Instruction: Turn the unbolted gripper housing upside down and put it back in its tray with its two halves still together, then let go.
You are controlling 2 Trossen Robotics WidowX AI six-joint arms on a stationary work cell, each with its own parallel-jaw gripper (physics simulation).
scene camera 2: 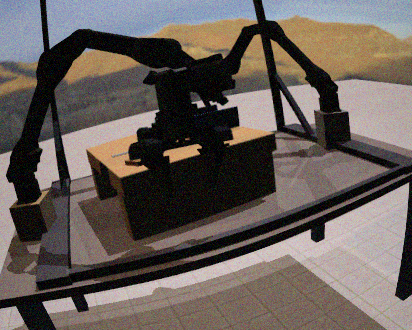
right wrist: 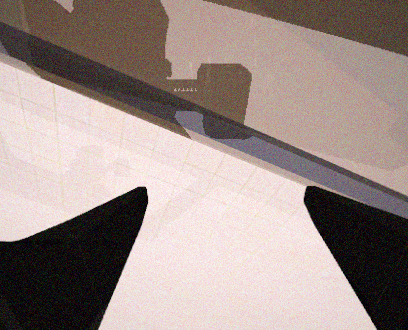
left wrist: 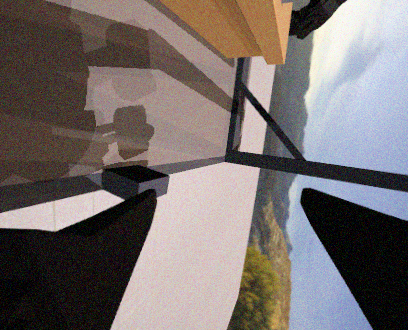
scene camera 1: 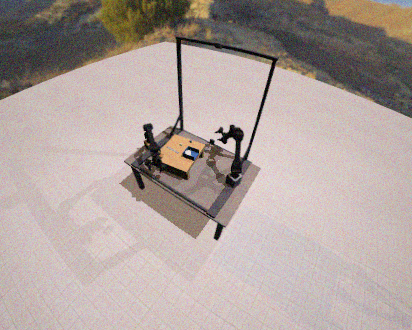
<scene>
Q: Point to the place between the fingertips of my right gripper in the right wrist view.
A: At 225,193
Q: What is my left gripper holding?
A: Nothing.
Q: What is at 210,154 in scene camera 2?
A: My right gripper.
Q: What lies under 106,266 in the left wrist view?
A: My left gripper.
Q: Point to a table edge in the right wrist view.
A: At 30,49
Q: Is my left gripper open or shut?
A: Open.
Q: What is my right gripper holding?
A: Nothing.
</scene>
